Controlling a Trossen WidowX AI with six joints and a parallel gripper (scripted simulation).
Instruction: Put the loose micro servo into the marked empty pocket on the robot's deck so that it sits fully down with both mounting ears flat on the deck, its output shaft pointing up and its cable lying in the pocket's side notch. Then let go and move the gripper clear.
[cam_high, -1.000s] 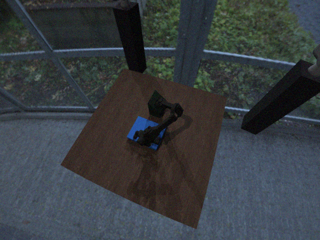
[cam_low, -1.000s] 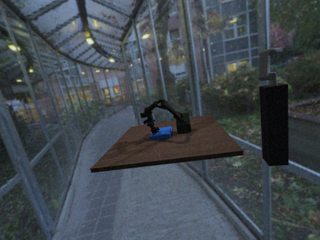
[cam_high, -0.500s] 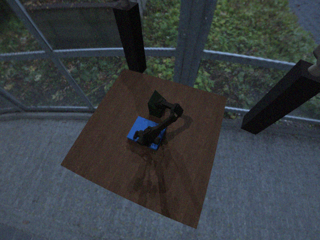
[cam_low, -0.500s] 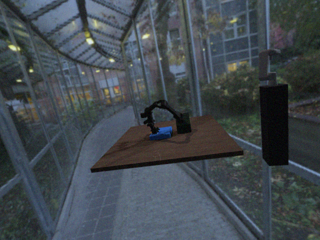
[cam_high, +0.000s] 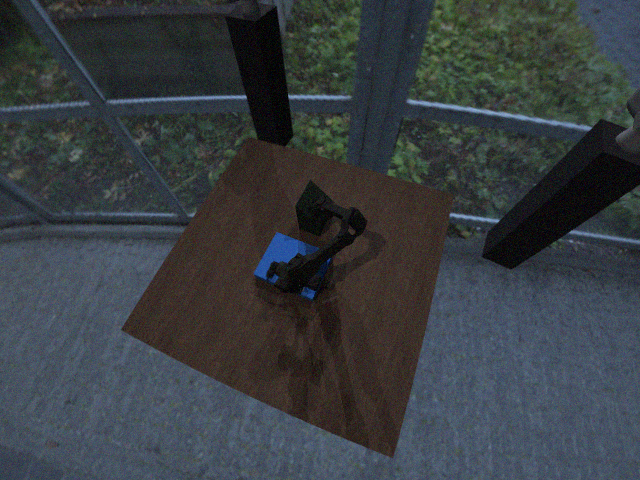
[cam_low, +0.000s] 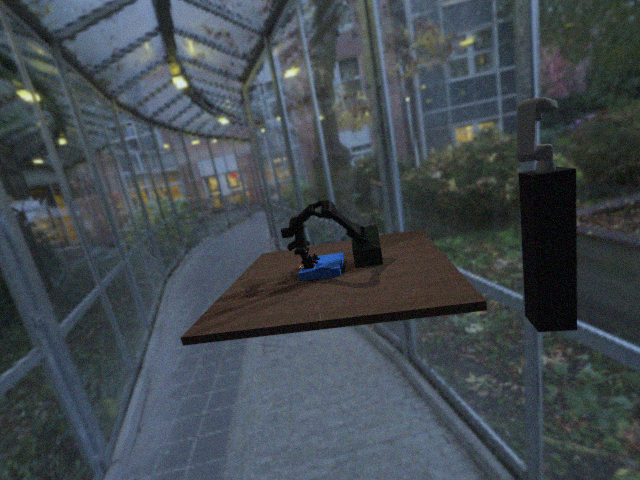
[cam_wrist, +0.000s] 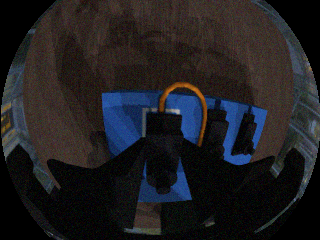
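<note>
The blue deck lies 12 cm behind my gripper tip, 8 cm to the right of it and 7 cm below it.
</note>
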